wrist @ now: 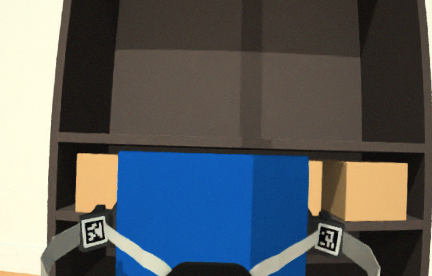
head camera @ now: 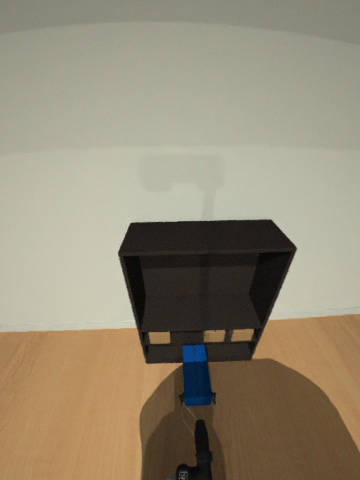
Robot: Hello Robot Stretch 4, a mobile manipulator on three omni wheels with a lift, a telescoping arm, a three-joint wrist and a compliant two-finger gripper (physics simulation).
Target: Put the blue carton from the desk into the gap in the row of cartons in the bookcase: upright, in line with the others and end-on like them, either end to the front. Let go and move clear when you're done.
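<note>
My gripper (head camera: pixel 198 399) (wrist: pixel 212 235) is shut on the near end of the blue carton (head camera: pixel 196 377) (wrist: pixel 200 200), one finger on each side. The carton points lengthwise at the bookcase (head camera: pixel 205 237) (wrist: pixel 90 138). In the head view its far end shows just below the row and hides part of the lower compartment. The row has a left tan carton (head camera: pixel 160 338) (wrist: pixel 96 182), a middle one (head camera: pixel 214 336) (wrist: pixel 315 187) and a right one (head camera: pixel 242 335) (wrist: pixel 376 191). The dark gap is between the left and middle ones; the blue carton hides it in the wrist view.
A shelf board (wrist: pixel 350 145) runs above the row, with a tall compartment over it. The bookcase side panels (head camera: pixel 131 295) (wrist: pixel 54 165) stand at both ends of the row. A pale wall (head camera: pixel 60 250) is behind the bookcase, and wooden floor (head camera: pixel 75 400) lies around it.
</note>
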